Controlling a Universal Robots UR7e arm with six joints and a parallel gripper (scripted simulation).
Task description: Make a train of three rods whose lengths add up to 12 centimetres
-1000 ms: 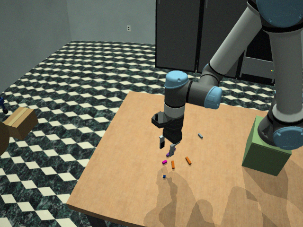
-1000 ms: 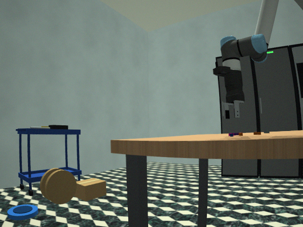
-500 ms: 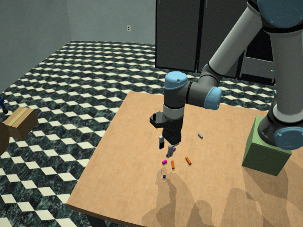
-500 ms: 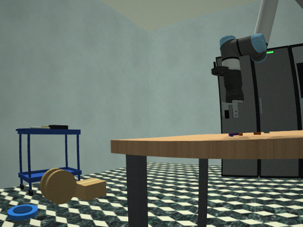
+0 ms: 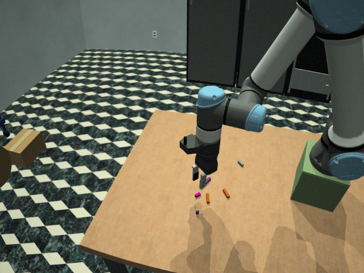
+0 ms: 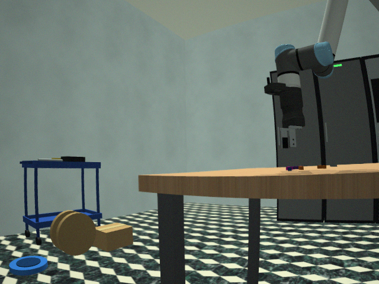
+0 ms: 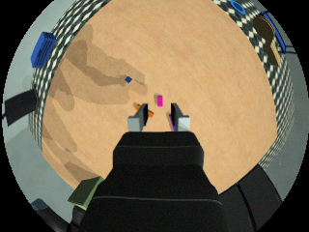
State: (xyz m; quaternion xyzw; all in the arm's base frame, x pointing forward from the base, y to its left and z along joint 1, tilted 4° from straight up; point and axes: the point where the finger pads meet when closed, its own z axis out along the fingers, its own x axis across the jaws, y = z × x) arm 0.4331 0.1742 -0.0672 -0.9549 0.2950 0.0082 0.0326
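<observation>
Right now the magenta rod is 8 cm below my hand. From my hand the other things lie so: small blue rod 8 cm to the left, 8 cm below, 3 cm behind; then grey rod 22 cm to the right, 11 cm behind, 8 cm below; then purple rod 8 cm below, 7 cm to the right, 1 cm behind.
</observation>
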